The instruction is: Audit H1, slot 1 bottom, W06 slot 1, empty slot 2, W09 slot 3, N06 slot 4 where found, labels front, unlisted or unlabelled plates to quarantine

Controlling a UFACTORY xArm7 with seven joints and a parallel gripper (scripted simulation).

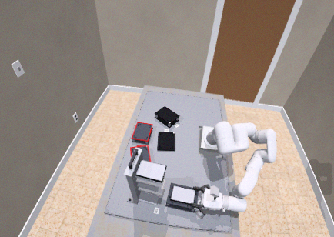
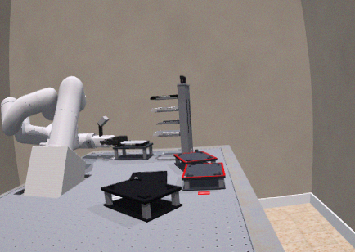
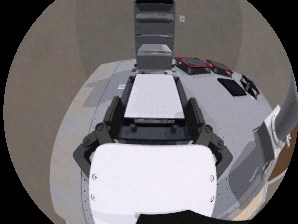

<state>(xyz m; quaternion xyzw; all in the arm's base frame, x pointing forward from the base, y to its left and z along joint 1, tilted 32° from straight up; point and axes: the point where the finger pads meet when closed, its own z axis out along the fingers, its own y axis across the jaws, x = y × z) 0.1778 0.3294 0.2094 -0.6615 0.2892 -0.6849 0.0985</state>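
Right now my hand is 5 cm short of the grey plate, 1 cm to the left of it and 2 cm above it. Also, from my hand: plate hotel H1: 30 cm ahead, 8 cm to the right, 7 cm above; then pale plate: 22 cm ahead, 6 cm to the right, 13 cm above.
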